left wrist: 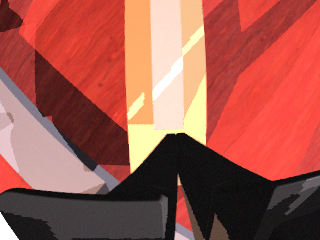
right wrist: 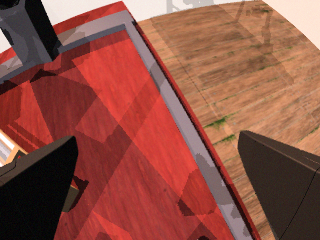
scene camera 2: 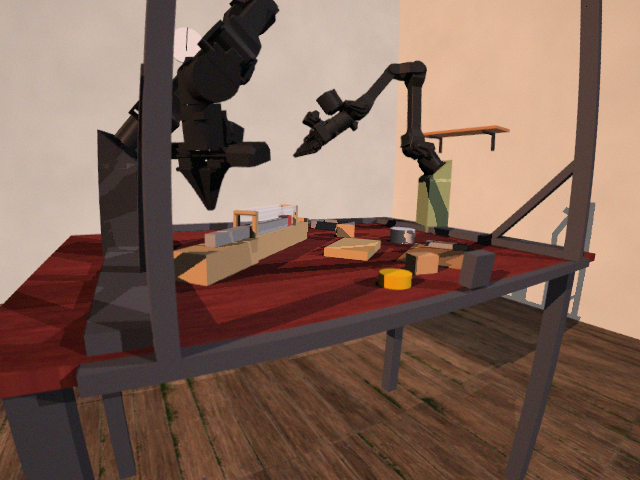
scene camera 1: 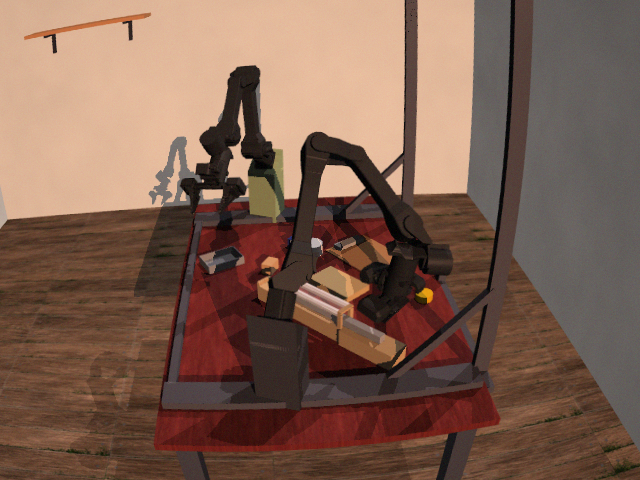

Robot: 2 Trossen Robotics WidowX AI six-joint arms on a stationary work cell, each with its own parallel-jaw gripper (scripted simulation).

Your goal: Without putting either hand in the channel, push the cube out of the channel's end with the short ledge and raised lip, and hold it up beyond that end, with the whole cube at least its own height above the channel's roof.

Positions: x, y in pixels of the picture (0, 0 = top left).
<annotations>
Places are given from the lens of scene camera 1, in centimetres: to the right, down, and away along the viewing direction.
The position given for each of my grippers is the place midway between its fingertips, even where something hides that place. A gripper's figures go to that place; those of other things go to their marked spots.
my left gripper (scene camera 1: 383, 322): 14, 19, 132
my right gripper (scene camera 1: 205, 213): -31, -7, 153
</annotations>
